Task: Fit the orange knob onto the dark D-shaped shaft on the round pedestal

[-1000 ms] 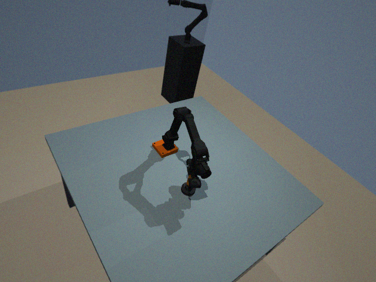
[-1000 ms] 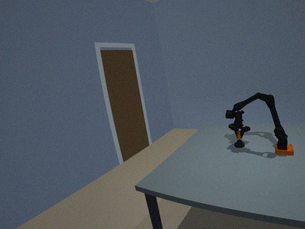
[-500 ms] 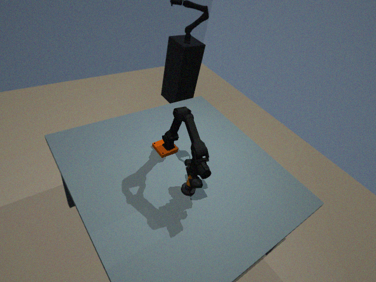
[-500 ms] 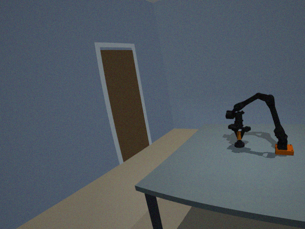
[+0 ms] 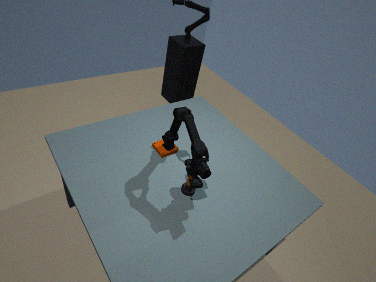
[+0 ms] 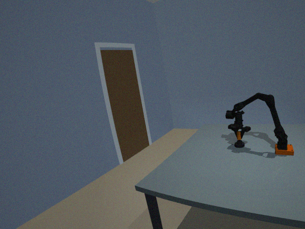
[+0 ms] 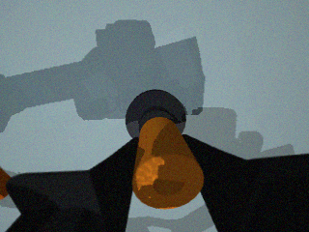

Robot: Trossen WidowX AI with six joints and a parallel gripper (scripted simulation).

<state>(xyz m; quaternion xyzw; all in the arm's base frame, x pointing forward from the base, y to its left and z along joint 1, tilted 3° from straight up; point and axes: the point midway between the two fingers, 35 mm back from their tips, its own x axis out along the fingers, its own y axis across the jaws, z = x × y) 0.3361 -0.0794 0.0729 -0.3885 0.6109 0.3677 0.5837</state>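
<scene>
Right now my gripper tip is 20 mm below the orange knob. Round my gripper tip: dark round pedestal 40 mm below.
</scene>
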